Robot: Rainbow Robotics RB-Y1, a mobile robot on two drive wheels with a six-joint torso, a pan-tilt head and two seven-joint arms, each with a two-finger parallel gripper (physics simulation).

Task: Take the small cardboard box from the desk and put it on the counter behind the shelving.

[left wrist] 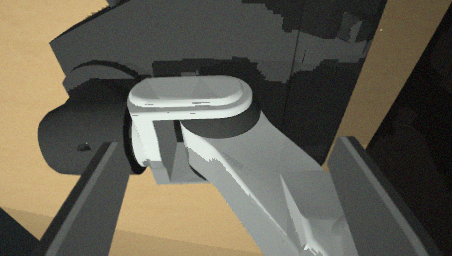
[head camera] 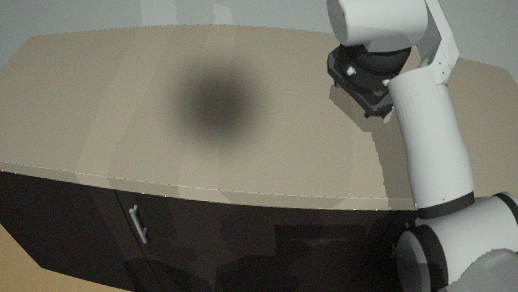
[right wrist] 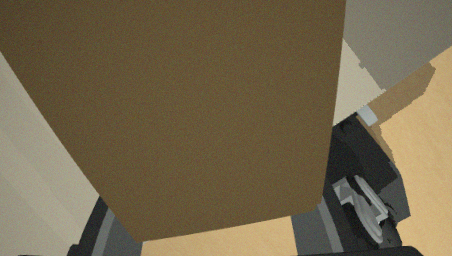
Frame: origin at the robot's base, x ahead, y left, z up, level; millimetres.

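Seen in the pictures: left gripper, between the fingertips: (left wrist: 229, 152); right gripper, between the fingertips: (head camera: 354, 98) (right wrist: 217, 140).
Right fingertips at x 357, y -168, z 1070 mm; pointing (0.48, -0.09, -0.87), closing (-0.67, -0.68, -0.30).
Observation:
A point is followed by its place in that frame.
The small cardboard box (right wrist: 200, 110) @[x 368, y -199, z 1126 mm] fills much of the right wrist view, brown and plain. My right gripper (right wrist: 217, 220) (head camera: 376, 111) is shut on it, with a finger at each side of its lower end. In the head camera the gripper is above the right part of the counter (head camera: 125, 125) @[x 442, y 270, z 911 mm], and the box is hidden behind the gripper and arm. The pale counter top also shows at the left of the right wrist view (right wrist: 30, 155). Whether the box touches it cannot be told. My left gripper (left wrist: 229, 152) @[x -220, y 218, z 535 mm] is open, its fingers wide apart, with no object between them.
Dark cabinet doors with a metal handle (head camera: 137, 225) @[x 288, y 242, z 757 mm] form the counter's front, below its pale edge. A grey wall (head camera: 90, 12) @[x 928, y 557, z 975 mm] stands behind the counter. Wooden floor (head camera: 20, 260) @[x 423, y 1132, z 1 mm] shows at the lower left. The robot's own dark base (left wrist: 215, 40) @[x -232, y 135, z 169 mm] is below the left gripper.

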